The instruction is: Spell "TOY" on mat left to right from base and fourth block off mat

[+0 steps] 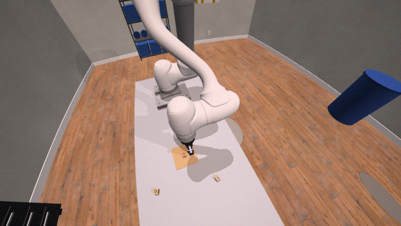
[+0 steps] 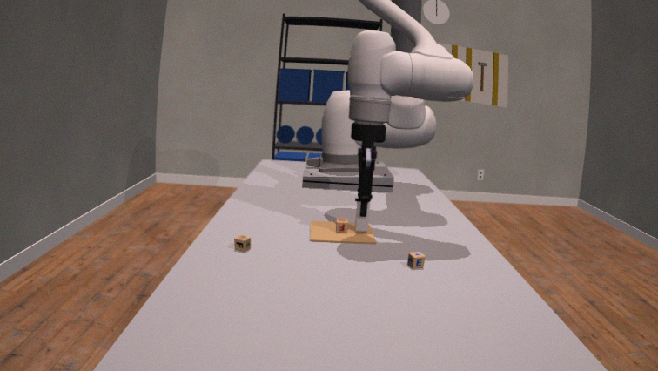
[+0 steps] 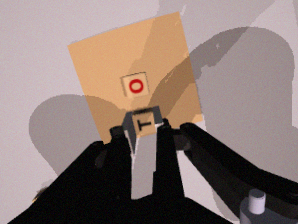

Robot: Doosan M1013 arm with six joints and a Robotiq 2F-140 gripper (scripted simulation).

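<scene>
Right now my hand is 3 cm above the T block. Round my hand: tan mat 4 cm to the right, 4 cm below.
</scene>
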